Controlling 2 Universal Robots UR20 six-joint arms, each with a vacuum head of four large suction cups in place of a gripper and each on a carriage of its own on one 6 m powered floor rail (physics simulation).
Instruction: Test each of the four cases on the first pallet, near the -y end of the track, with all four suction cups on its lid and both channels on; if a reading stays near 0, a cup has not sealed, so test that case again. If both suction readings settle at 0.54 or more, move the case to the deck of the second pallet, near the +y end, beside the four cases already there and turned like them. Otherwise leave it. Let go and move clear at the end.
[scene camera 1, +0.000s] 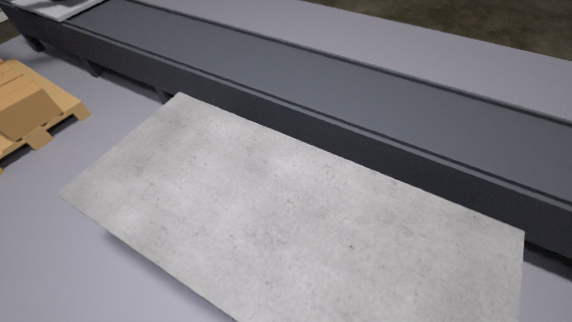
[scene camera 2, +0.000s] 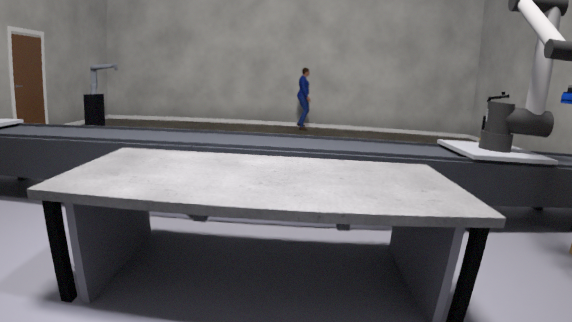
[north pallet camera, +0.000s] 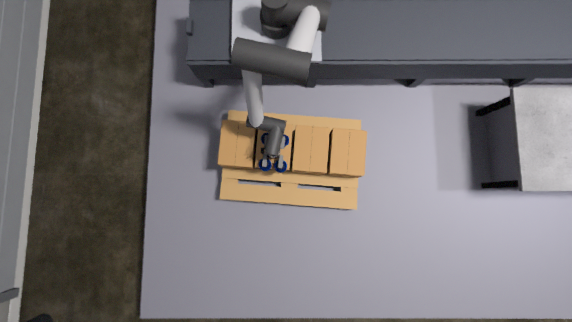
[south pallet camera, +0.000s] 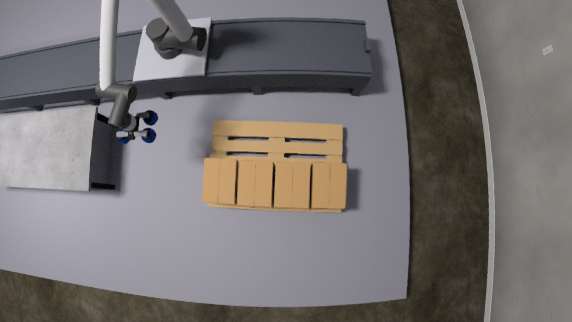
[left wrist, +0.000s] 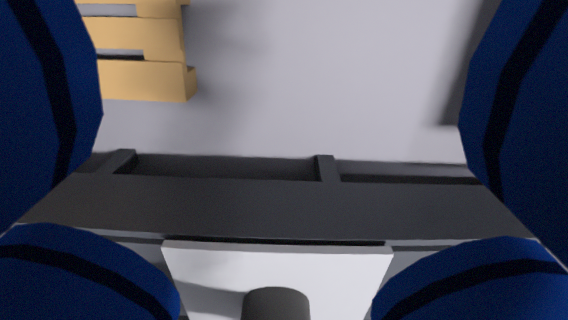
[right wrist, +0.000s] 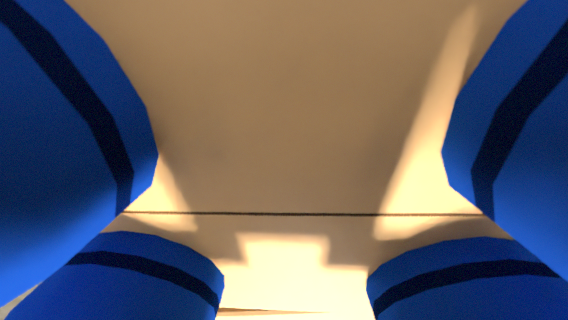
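My right gripper (north pallet camera: 274, 152) (right wrist: 295, 200) is low over the lid of the second case from the left (north pallet camera: 289, 156) (right wrist: 300, 100) in the north pallet view. Its cups look at or very near the lid; contact and suction cannot be told. The leftmost case (north pallet camera: 237, 144), third case (north pallet camera: 311, 150) and rightmost case (north pallet camera: 348, 152) stand beside it in a row on their pallet (north pallet camera: 290, 194) (scene camera 1: 42, 139). My left gripper (south pallet camera: 136, 128) (left wrist: 284, 165) is open and empty, above the floor near the table. In the south pallet view, cases (south pallet camera: 220, 181) (south pallet camera: 255, 184) (south pallet camera: 292, 185) (south pallet camera: 329, 185) line the lower side of the other pallet (south pallet camera: 278, 128) (left wrist: 140, 80).
The grey table (scene camera 1: 300, 210) (scene camera 2: 260, 182) (north pallet camera: 547, 140) (south pallet camera: 47, 150) stands between the pallets, beside the dark floor rail (scene camera 1: 320, 80) (scene camera 2: 250, 142) (north pallet camera: 425, 35) (south pallet camera: 290, 47). The left arm's white carriage (south pallet camera: 195, 67) (left wrist: 280, 265) is on the rail. A person in blue (scene camera 2: 303, 95) stands beyond it.
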